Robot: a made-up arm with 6 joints.
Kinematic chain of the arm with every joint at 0, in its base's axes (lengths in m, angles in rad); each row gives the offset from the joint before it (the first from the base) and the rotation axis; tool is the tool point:
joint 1: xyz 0 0 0.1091 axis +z
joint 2: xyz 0 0.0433 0 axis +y
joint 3: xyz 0 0 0.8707 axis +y
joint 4: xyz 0 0 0.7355 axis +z
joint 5: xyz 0 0 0 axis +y
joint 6: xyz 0 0 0.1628 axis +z
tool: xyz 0 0 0
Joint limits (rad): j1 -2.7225..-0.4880 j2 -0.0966..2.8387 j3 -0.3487..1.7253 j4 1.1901..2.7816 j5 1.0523..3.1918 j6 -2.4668..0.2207
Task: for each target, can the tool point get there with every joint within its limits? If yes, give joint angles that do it. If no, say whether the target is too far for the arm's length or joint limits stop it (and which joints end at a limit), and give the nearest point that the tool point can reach.
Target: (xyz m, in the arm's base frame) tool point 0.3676 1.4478 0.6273
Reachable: no: joint limits stop it (at a limit: joint 2, joint 3, joint 4) | nearest point 0.1277 0.5031 1.5316 | short by 1.330 m
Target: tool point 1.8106 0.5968 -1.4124
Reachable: no: too far | nearest point 1.0503 -0.3323 -1.1404 | short by 1.231 m
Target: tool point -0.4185 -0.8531 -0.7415
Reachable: yes | joints -2.1979 1.6796 1.5148 2.3221 1.4741 -0.0652
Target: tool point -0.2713 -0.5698 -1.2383
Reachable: yes | joints -2.3130 2.2912 1.0084 2.0361 1.3484 -0.2511
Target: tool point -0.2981 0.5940 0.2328
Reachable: no: joint limits stop it (at a limit: joint 2, joint 3, joint 4) | nearest point -0.2296 0.4574 -0.7704 | short by 1.015 m
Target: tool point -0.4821 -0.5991 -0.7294
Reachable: yes | joints -2.4009 1.8622 1.4464 1.8971 2.6444 -0.0972
